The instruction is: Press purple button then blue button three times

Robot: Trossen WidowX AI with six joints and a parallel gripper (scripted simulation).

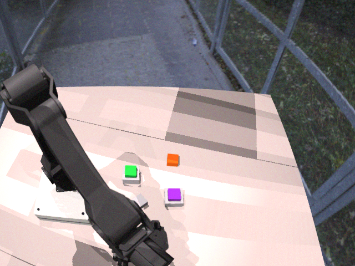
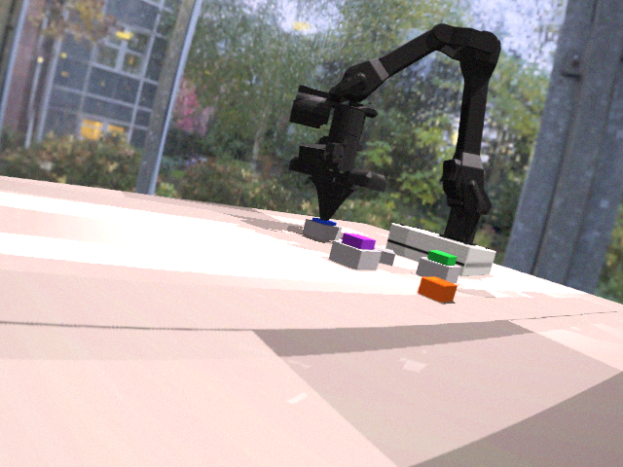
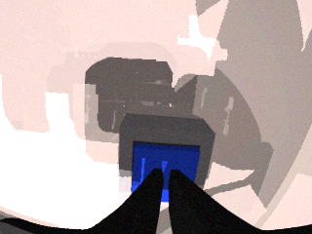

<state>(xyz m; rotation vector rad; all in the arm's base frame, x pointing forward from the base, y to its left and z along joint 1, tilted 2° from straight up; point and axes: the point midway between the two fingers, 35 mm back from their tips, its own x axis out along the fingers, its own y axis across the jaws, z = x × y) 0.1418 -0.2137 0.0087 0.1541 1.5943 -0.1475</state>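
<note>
Right now my gripper tip is 1 cm above the blue button. Round my gripper tip: purple button 15 cm ahead, 14 cm to the left; then grey block 15 cm to the left, 6 cm ahead, 2 cm below; then green button 23 cm to the left, 5 cm ahead.
</note>
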